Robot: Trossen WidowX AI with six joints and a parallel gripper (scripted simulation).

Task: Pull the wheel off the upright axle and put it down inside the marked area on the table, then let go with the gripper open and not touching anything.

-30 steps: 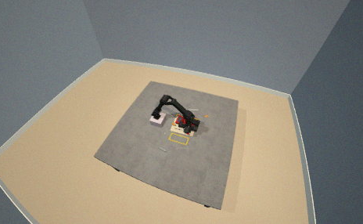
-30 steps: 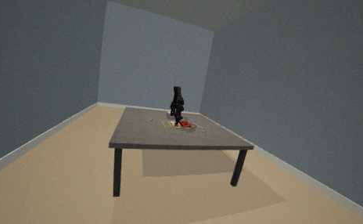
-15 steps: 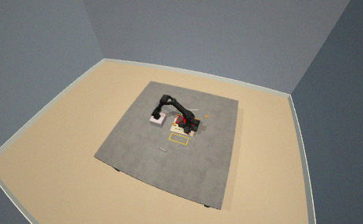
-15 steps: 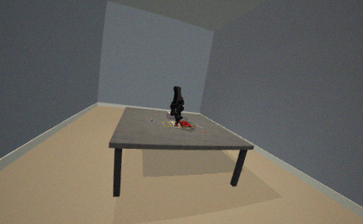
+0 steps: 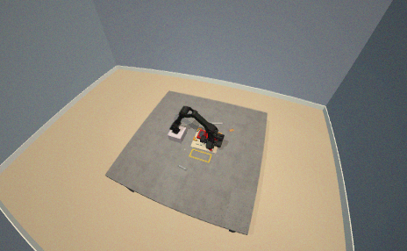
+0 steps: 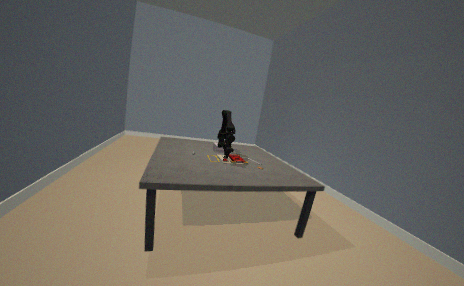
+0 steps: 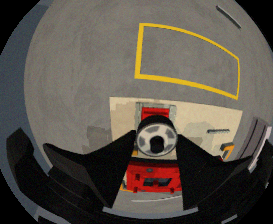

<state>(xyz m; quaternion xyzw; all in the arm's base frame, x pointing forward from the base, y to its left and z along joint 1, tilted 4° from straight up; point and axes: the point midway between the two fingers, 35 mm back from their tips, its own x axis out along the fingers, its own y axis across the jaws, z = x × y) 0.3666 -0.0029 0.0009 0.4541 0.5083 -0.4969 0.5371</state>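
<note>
Right now the cream base plate is 9 cm to the left of my gripper tip, 7 cm behind it and 3 cm below it. From my gripper tip the other things lie so: wheel right at my gripper tip; then orange piece 30 cm to the left, 11 cm ahead, 4 cm below; then grey pin 28 cm to the right, 14 cm behind, 4 cm below.
</note>
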